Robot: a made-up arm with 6 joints.
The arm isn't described. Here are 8 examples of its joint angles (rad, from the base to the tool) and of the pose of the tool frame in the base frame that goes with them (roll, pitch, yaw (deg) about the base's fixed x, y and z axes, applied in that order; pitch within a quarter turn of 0, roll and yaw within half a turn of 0; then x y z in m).
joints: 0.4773 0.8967 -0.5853 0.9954 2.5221 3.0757
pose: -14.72 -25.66 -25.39 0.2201 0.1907 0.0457
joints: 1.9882 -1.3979 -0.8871 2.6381 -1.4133 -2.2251
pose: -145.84 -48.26 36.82 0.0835 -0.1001 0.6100
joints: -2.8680 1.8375 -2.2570 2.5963 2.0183 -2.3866
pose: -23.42 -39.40 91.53 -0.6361 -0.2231 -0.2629
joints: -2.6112 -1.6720 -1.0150 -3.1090 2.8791 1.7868
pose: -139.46 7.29 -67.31 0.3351 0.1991 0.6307
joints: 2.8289 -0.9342 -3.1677 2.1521 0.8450 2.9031
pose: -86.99 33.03 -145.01 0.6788 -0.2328 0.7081
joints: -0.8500 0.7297 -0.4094 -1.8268 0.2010 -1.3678
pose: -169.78 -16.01 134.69 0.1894 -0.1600 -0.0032
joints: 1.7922 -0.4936 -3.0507 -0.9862 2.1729 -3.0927
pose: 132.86 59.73 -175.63 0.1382 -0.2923 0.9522
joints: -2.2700 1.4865 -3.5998 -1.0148 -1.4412 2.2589
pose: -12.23 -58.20 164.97 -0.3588 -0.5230 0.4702
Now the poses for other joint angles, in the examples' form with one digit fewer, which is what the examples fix.
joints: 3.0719 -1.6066 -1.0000 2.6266 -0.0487 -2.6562
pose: -0.3 -33.1 -6.0 0.199 0.013 0.695
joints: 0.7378 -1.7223 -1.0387 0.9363 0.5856 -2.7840
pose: 38.8 33.2 133.9 -0.225 -0.212 0.712
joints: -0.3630 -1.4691 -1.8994 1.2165 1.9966 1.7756
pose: -109.4 -1.1 -45.5 -0.473 0.262 0.723
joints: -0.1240 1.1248 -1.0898 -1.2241 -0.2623 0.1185
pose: -176.3 -14.0 55.5 0.487 0.004 -0.122
